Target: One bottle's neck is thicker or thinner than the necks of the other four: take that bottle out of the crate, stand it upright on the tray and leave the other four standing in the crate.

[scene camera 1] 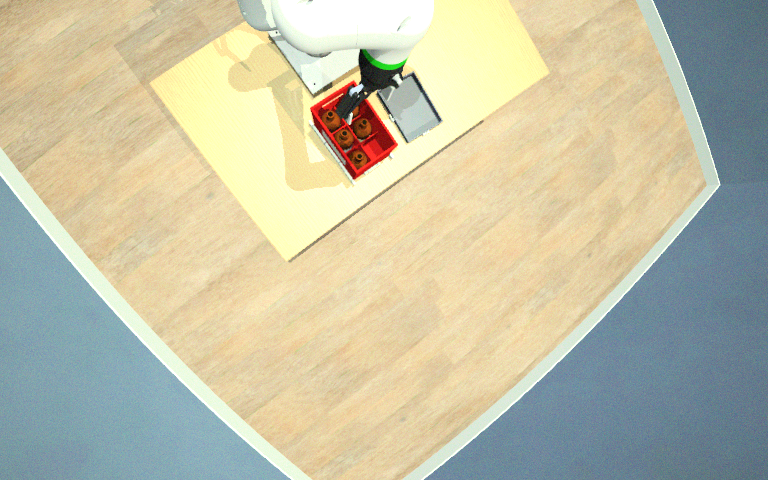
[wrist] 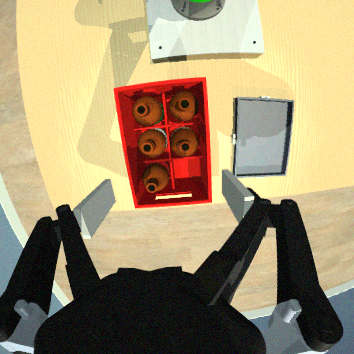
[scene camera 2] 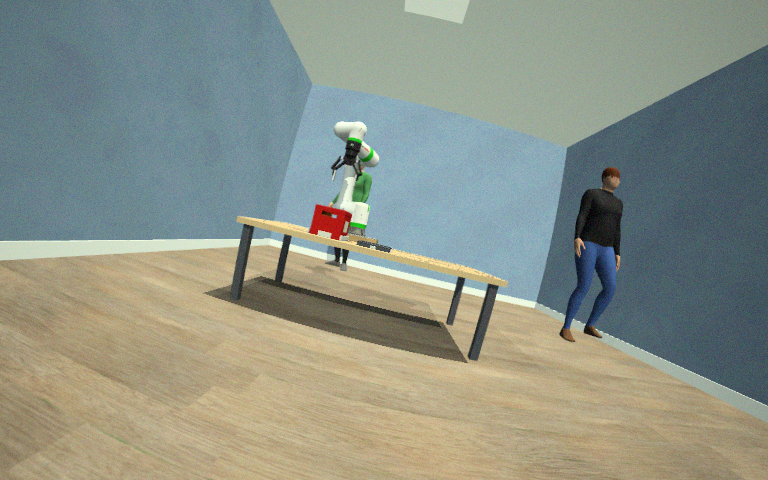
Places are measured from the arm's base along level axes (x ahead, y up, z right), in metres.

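Pixels of known places: gripper, fingertip midpoint: (scene camera 1: pixel 366 107) (wrist: pixel 165 185) (scene camera 2: pixel 343 183); arm's base, origin of the base link: (scene camera 2: pixel 355 235).
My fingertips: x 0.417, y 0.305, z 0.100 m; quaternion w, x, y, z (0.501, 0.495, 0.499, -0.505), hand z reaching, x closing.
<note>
Ahead of a thing's pixels: the offset from my fingertips to its top centre. Level surfaces: height alone.
A red crate {dx -0.014, dy -0.170, dz +0.012 m} (scene camera 1: pixel 355 172) (scene camera 2: pixel 328 221) (wrist: pixel 206 165) stands on the table, its six compartments in two columns. In the wrist view brown bottles stand upright: far left (wrist: pixel 149 114), far right (wrist: pixel 183 111), middle left (wrist: pixel 154 140), middle right (wrist: pixel 184 137) and near left (wrist: pixel 159 175). The near right compartment is empty. I cannot tell which neck differs. The grey tray {dx +0.002, dy -0.319, dz -0.286 m} (scene camera 1: pixel 410 107) (scene camera 2: pixel 373 246) (wrist: pixel 262 145) lies right of the crate, with no bottle on it. My gripper (scene camera 1: pixel 370 99) (scene camera 2: pixel 346 175) (wrist: pixel 165 185) is open and empty, high above the crate; in scene camera 1 it partly hides one bottle.
The robot's base plate (scene camera 1: pixel 314 76) (wrist: pixel 205 42) is on the table {dy -0.345 m} (scene camera 1: pixel 237 158) (scene camera 2: pixel 430 262) (wrist: pixel 55 100), behind the crate in the wrist view. A person in green (scene camera 2: pixel 363 186) stands behind the arm. A person in black (scene camera 2: pixel 601 220) stands by the right wall.
</note>
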